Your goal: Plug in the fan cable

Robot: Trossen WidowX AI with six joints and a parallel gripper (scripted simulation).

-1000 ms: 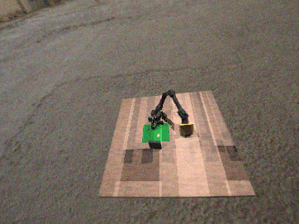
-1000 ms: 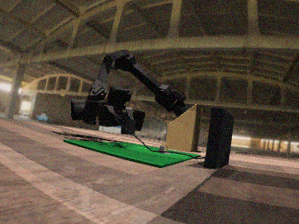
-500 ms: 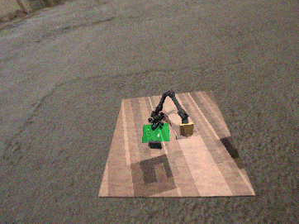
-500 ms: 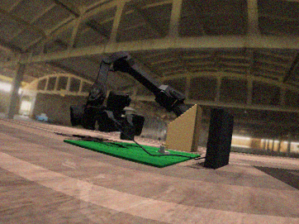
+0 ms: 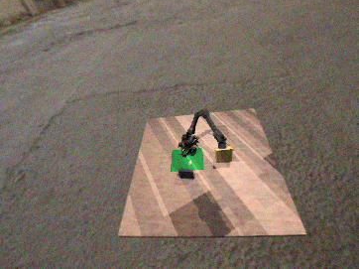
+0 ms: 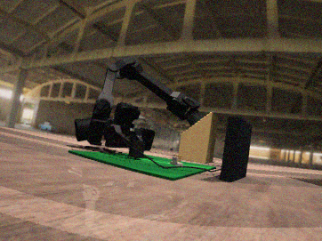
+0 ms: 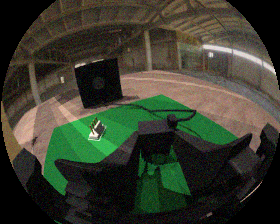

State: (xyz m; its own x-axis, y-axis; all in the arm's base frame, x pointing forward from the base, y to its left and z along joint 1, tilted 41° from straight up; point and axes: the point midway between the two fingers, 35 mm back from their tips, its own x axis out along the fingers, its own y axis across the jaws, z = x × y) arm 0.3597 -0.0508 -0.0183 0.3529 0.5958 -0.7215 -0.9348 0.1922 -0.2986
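Right now my gripper tip is 10 mm above the black plug. The rest, counted from my gripper tip: green board 30 mm behind, 30 mm to the left, 50 mm below; black fan 50 mm behind, 210 mm to the left, 20 mm above.
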